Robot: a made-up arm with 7 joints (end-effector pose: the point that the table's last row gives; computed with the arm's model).
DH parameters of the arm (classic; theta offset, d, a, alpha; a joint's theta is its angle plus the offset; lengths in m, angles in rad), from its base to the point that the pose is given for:
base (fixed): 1.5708 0.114 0 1.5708
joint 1: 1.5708 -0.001 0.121 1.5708
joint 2: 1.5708 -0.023 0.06 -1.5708
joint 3: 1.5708 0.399 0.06 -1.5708
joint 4: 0 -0.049 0.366 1.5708
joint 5: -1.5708 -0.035 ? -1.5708
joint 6: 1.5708 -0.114 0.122 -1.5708
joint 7: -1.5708 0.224 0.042 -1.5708
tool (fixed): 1.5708 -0.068 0 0
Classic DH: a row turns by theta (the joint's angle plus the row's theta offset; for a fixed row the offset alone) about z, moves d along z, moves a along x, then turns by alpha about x.
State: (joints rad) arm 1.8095 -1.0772 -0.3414 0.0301 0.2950 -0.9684 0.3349
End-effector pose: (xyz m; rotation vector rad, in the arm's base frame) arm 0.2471 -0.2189 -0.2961 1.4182 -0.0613 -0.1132
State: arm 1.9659 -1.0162 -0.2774 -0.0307 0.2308 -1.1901 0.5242
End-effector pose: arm 0.2863 -0.1564 -0.3617 1.4089 0.0142 0.2038
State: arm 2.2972 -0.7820 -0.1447 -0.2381 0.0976 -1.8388 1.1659
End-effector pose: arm 0.5260 0.0923 -0.3777 1.0241 -0.4443 1.0793
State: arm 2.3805 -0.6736 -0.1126 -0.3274 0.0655 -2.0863 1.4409
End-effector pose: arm 0.6263 0.1934 -0.2829 0.7760 -0.8417 1.2672
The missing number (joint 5, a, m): 0.108
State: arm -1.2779 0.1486 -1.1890 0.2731 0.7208 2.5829 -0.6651
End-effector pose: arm 0.6117 -0.3245 -0.0799 0.3483 -1.1503 2.2718
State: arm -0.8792 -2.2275 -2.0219 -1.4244 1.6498 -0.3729 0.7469
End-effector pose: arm 0.3456 0.7168 0.4543 -1.9518 -0.5381 -0.2705
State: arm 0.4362 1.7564 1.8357 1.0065 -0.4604 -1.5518 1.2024
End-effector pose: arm -0.0729 -0.2904 0.0901 0.1190 -1.9498 -0.2418
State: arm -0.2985 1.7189 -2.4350 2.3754 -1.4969 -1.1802 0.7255
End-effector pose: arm -0.4006 -0.1372 0.5133 -2.5434 -0.9610 1.5662
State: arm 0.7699 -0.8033 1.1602 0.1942 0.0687 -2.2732 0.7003
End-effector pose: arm 0.0431 -0.2977 -0.3251 1.3976 1.1845 0.7469
